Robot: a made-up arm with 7 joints. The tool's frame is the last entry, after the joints. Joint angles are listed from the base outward.
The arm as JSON. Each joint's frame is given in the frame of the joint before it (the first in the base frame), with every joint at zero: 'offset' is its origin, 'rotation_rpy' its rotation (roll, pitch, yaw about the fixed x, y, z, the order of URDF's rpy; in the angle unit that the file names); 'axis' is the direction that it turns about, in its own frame. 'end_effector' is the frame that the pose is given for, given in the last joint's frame.
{
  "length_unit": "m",
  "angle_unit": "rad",
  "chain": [
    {
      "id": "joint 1",
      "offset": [
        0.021,
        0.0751,
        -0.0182
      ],
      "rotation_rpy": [
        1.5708,
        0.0,
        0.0
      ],
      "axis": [
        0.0,
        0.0,
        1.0
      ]
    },
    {
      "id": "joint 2",
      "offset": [
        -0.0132,
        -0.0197,
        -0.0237
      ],
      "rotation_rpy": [
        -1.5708,
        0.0,
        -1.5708
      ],
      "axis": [
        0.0,
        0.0,
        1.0
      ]
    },
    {
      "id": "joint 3",
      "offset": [
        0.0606,
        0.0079,
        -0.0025
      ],
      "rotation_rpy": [
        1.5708,
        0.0,
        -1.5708
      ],
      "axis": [
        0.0,
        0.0,
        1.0
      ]
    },
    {
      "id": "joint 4",
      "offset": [
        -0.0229,
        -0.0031,
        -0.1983
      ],
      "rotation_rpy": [
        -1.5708,
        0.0,
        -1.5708
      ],
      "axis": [
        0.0,
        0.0,
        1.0
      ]
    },
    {
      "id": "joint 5",
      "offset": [
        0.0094,
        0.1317,
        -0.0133
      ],
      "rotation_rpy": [
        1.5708,
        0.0,
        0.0
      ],
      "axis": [
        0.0,
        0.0,
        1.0
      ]
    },
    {
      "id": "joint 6",
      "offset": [
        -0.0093,
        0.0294,
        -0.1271
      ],
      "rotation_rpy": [
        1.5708,
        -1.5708,
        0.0
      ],
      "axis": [
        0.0,
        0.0,
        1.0
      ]
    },
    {
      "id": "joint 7",
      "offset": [
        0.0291,
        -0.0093,
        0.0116
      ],
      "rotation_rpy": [
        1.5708,
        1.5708,
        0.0
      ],
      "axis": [
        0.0,
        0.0,
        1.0
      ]
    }
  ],
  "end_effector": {
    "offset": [
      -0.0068,
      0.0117,
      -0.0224
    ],
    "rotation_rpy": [
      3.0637,
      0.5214,
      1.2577
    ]
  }
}
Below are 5 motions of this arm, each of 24 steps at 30 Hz.
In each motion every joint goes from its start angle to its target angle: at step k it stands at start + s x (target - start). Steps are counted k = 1, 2, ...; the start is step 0. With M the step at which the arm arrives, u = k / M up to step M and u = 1 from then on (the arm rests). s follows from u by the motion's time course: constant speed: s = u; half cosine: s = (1 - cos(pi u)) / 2; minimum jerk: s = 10 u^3 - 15 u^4 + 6 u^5.
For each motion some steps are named. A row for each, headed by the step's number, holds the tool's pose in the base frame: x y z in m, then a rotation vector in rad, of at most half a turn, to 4 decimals.
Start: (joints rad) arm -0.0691 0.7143 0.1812 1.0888 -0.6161 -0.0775 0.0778
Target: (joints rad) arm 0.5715 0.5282 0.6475 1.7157 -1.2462 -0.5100 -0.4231
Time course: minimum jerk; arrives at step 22
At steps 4, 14, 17, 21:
4: 0.1797 0.3770 -0.2738 -0.8615 1.5327 -1.8096
14: 0.2349 0.3666 -0.1247 0.5168 1.1958 -1.3732
17: 0.2264 0.3659 -0.0904 0.7481 1.0925 -1.1555
21: 0.2200 0.3655 -0.0764 0.8364 1.0471 -1.0486

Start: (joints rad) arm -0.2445 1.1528 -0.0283 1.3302 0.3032 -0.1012 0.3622
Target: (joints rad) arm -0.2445 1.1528 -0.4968 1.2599 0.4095 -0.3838 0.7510
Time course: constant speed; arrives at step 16
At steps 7, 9, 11, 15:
7: 0.1764 0.3817 -0.2142 1.3117 -1.2793 2.3014
9: 0.1718 0.3796 -0.2259 1.3055 -1.2334 2.2097
11: 0.1666 0.3775 -0.2374 1.2976 -1.1869 2.1197
15: 0.1542 0.3733 -0.2595 1.2762 -1.0920 1.9444

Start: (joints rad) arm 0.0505 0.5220 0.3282 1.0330 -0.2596 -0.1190 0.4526
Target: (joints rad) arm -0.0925 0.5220 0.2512 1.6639 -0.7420 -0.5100 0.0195
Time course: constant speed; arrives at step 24
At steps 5, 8, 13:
5: 0.1929 0.3501 -0.2867 -0.9392 1.0841 -2.3434
8: 0.1931 0.3427 -0.2781 -0.7731 1.1932 -2.3306
13: 0.1926 0.3301 -0.2638 -0.4843 1.3470 -2.3032

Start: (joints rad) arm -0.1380 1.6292 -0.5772 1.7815 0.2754 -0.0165 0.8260
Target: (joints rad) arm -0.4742 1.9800 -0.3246 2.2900 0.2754 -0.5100 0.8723
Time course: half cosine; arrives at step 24
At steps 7, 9, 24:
7: 0.1880 0.2863 -0.1156 1.0977 -1.5684 1.2644
9: 0.1851 0.2765 -0.1086 0.9936 -1.5596 1.2168
24: 0.1639 0.2080 -0.0777 0.3904 -1.3485 0.8685

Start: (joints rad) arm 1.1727 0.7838 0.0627 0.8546 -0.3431 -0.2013 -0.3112
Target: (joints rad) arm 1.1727 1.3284 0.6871 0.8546 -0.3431 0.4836 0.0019
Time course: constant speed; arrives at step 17
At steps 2, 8, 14, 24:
2: 0.3050 0.4285 0.0155 0.2294 0.3313 -1.6491
8: 0.2120 0.4793 0.0516 0.0103 0.1277 -1.4463
14: 0.1067 0.5065 0.0849 -0.1268 -0.1414 -1.2979
24: 0.0511 0.5105 0.0991 -0.1617 -0.2918 -1.2473

